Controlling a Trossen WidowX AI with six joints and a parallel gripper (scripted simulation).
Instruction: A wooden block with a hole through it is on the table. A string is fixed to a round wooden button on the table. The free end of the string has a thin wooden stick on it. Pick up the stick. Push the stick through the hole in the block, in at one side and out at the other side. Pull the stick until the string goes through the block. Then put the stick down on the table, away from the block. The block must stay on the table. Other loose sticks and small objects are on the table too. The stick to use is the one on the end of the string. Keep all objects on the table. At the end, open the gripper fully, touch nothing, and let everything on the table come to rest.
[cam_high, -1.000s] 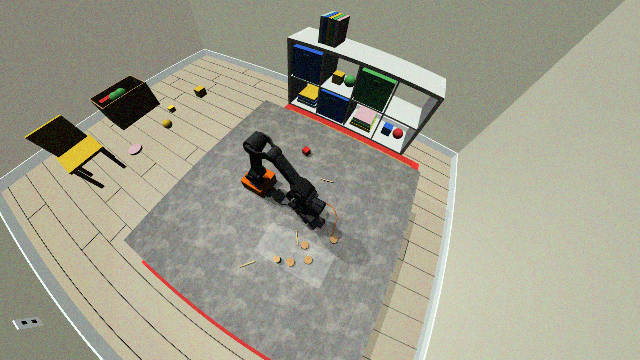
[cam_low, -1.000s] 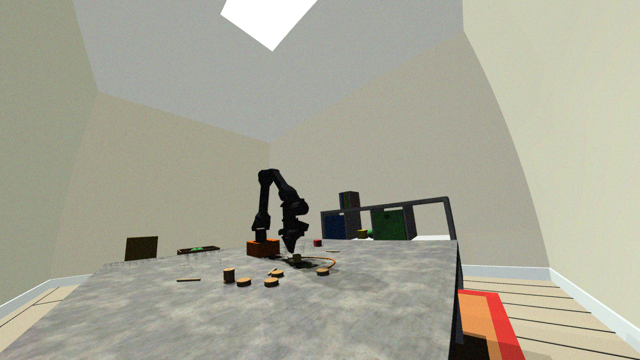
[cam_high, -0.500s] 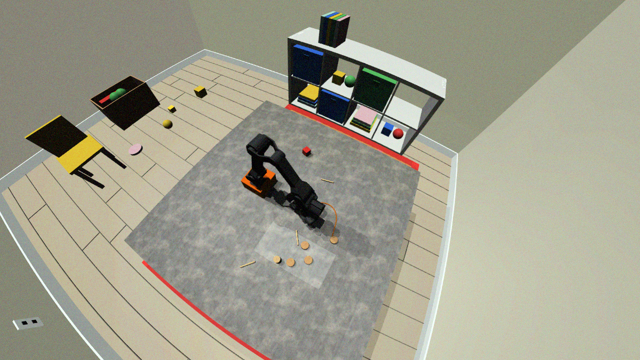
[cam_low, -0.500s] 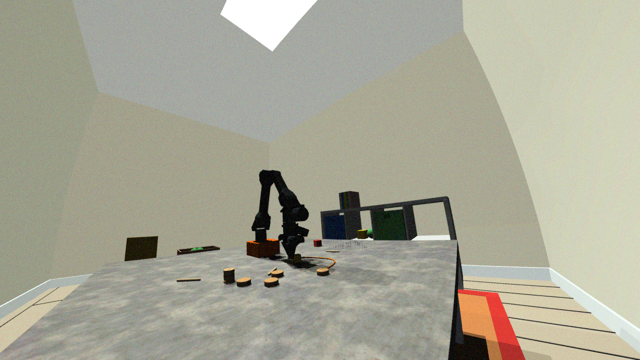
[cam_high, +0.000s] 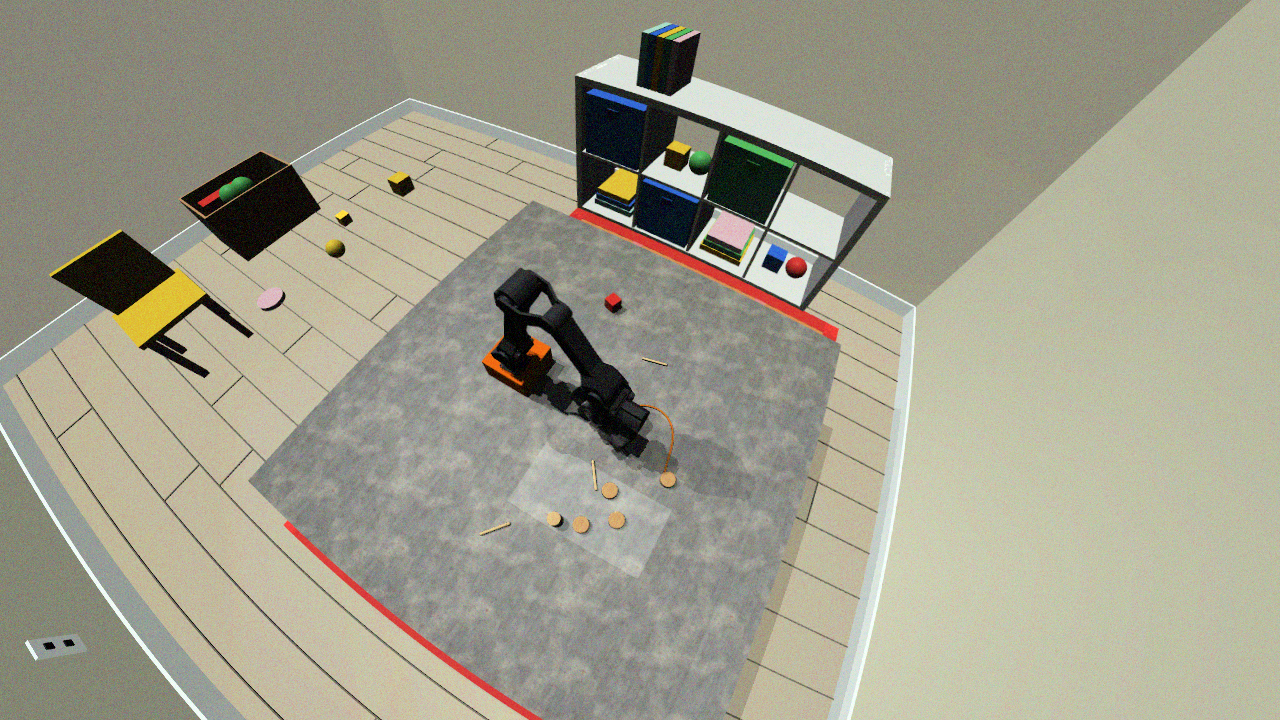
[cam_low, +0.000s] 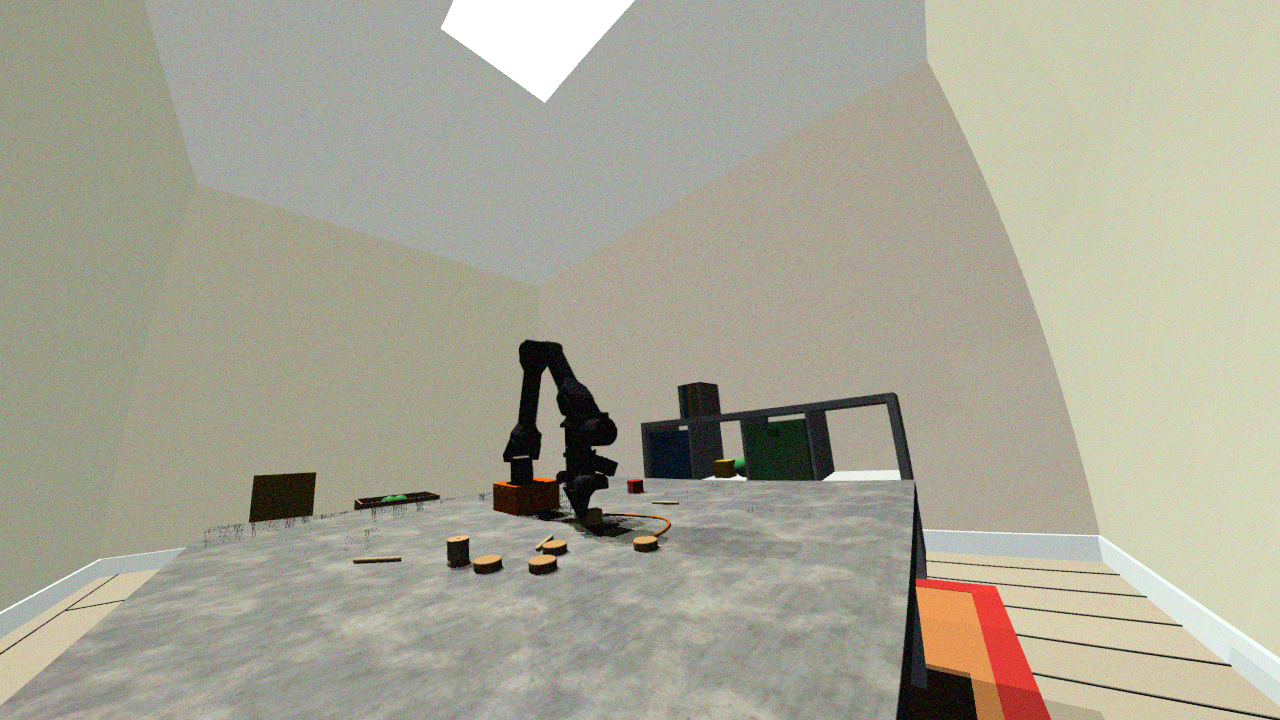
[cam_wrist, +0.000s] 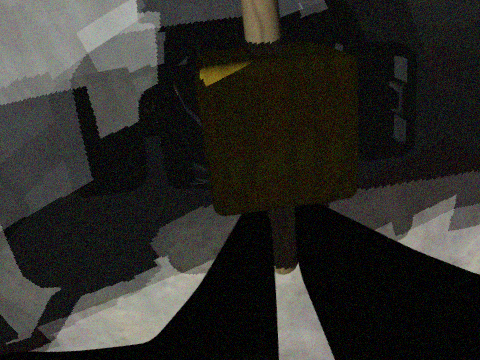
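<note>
My gripper tip is now 1 cm short of the yellow wooden block and 3 cm to the right of it. From my gripper tip the other things lie so: round wooden button (21 cm ahead, 5 cm to the right); then thin wooden stick (2 cm ahead, 4 cm to the left); then short wooden cylinder (26 cm to the right, 1 cm above).
</note>
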